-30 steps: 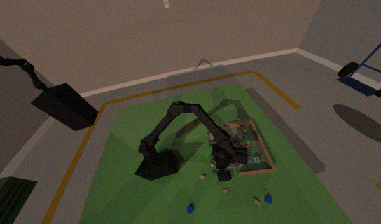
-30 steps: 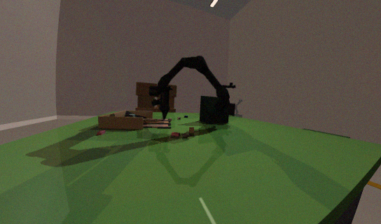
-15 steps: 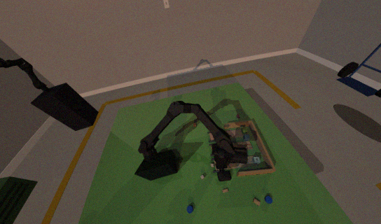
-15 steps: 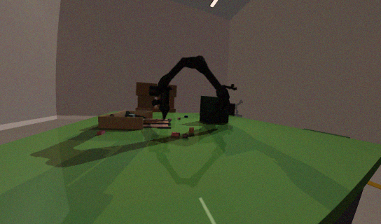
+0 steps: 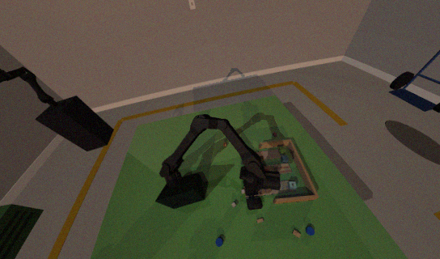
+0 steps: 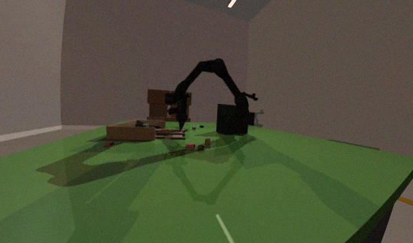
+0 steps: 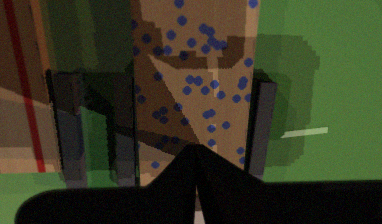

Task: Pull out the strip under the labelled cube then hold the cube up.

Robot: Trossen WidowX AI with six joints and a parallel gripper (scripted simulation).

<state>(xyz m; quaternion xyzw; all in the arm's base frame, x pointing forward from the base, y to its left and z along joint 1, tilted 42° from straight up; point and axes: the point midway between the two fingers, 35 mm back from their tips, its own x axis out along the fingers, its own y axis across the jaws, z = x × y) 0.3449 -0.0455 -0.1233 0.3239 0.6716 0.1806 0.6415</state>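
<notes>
My gripper tip is now 200 mm short of the labelled cube, 50 mm to the left of it and 20 mm below it.
</notes>
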